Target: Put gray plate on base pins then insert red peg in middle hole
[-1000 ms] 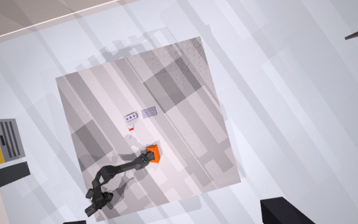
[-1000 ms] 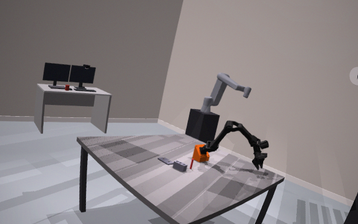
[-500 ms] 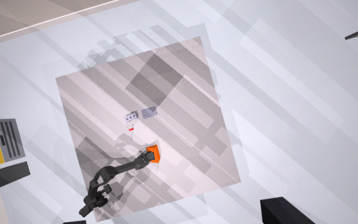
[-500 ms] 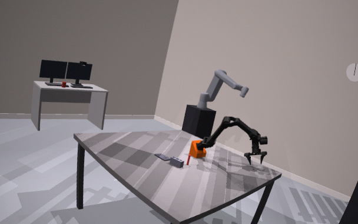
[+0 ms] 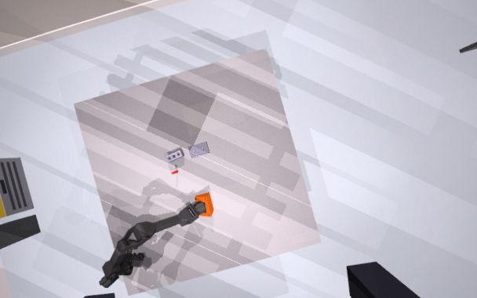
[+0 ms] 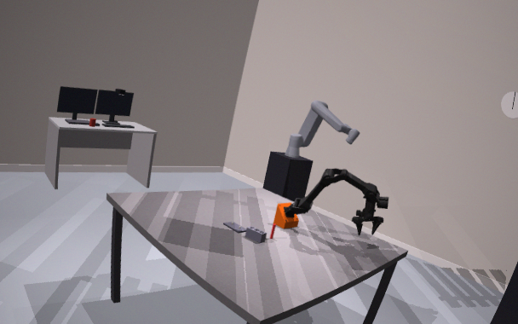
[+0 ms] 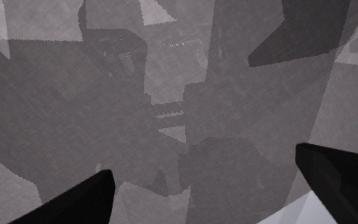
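My gripper tip is now 520 mm short of the gray plate, 300 mm to the left of it and 50 mm above it. Also, from my gripper tip: gray base: 540 mm ahead, 440 mm to the right, 80 mm below; then red peg: 420 mm ahead, 290 mm to the right, 50 mm below.
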